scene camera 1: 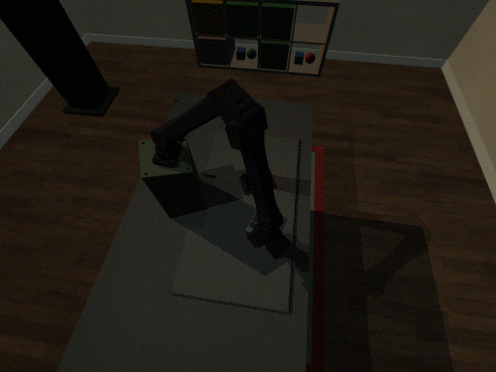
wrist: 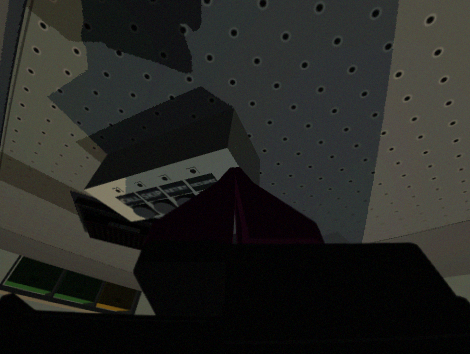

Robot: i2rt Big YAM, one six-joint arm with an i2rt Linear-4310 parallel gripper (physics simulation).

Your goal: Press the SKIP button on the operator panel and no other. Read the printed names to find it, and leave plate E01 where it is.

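Seen in the pictures: gripper, fingertip midpoint: (wrist: pixel 234 176); arm's base at its link origin: (scene camera 1: pixel 167 154).
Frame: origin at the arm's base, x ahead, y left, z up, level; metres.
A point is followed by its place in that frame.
The operator panel (scene camera 1: pixel 251 222) @(x 0.351, y -0.128, z -0.280 m) (wrist: pixel 218 159) @(x 0.389, y -0.175, z -0.285 m) is a box with a pale sloping face. In the wrist view its dark labels appear to read CALL, SKIP, RETRY and RESUME, though dim. The SKIP label (wrist: pixel 151 193) @(x 0.398, y -0.089, z -0.285 m) is second from the left, above its round grey button (wrist: pixel 164 205) @(x 0.380, y -0.085, z -0.282 m). My gripper (scene camera 1: pixel 281 251) (wrist: pixel 234 176) @(x 0.391, y -0.199, z -0.255 m) is shut and empty. In the wrist view its fingertips overlap the panel's right part and hide the RESUME button; the gap to the panel cannot be judged. A dark ribbed rectangular item (scene camera 1: pixel 245 184) @(x 0.296, y 0.088, z -0.312 m) (wrist: pixel 107 228) @(x 0.379, y 0.116, z -0.312 m) lies beyond the panel, partly hidden; no E01 print is readable.
The panel stands on a pale perforated board (scene camera 1: pixel 235 287) @(x 0.319, y -0.404, z -0.338 m) (wrist: pixel 310 107) @(x 0.351, y -0.240, z -0.338 m) on the table (scene camera 1: pixel 125 300) @(x -0.130, y -0.516, z -0.351 m). The arm's green base block (scene camera 1: pixel 150 167) @(x -0.040, y -0.078, z 0.014 m) is at left. A small dark item (scene camera 1: pixel 210 175) @(x 0.092, y 0.137, z -0.343 m) lies near it. A red strip (scene camera 1: pixel 318 200) runs along the table's right side. A shelf unit (scene camera 1: pixel 259 30) stands behind.
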